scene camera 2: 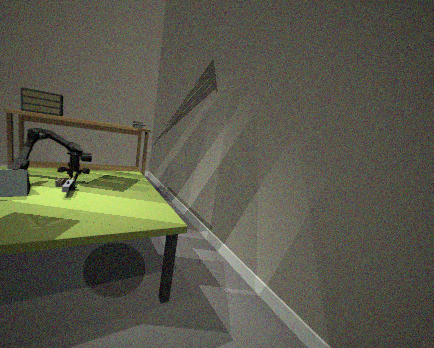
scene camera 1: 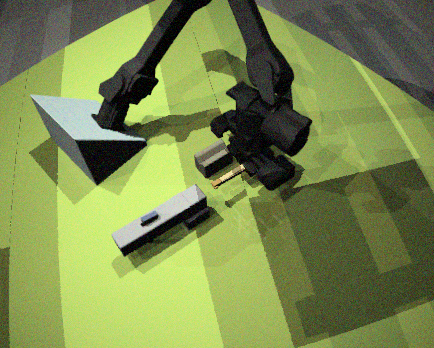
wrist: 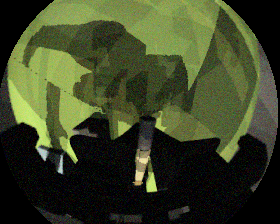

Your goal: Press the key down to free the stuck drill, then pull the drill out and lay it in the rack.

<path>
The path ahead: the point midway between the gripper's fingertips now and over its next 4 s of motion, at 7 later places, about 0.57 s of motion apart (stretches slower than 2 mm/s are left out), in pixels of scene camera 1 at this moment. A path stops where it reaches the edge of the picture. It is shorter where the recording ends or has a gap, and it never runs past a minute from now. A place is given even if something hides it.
The gripper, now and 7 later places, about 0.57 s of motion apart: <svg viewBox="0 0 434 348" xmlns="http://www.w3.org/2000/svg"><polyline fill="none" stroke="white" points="250,173 249,171 248,169 248,167 247,164 248,163 248,161 241,153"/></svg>
</path>
